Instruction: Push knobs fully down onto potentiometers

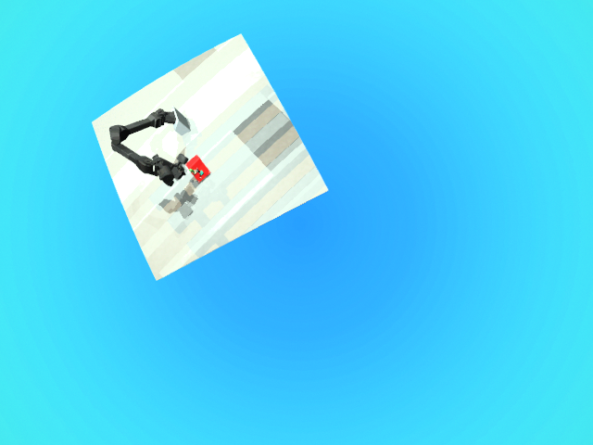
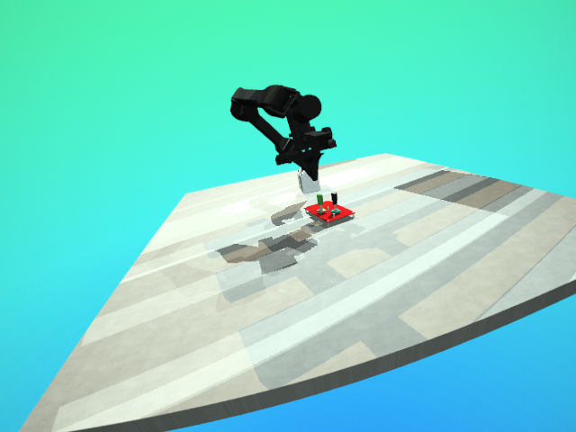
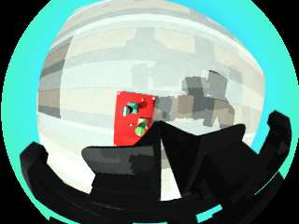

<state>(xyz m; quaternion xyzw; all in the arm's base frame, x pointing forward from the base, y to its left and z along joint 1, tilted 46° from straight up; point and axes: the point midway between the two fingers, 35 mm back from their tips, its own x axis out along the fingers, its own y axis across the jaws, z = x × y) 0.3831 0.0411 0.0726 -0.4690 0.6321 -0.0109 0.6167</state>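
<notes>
My gripper tip is now 7 cm above the green knob, 4 cm past it and 1 cm to the right of it. Round my gripper tip: black knob 7 cm below, 5 cm to the left, 2 cm behind.
</notes>
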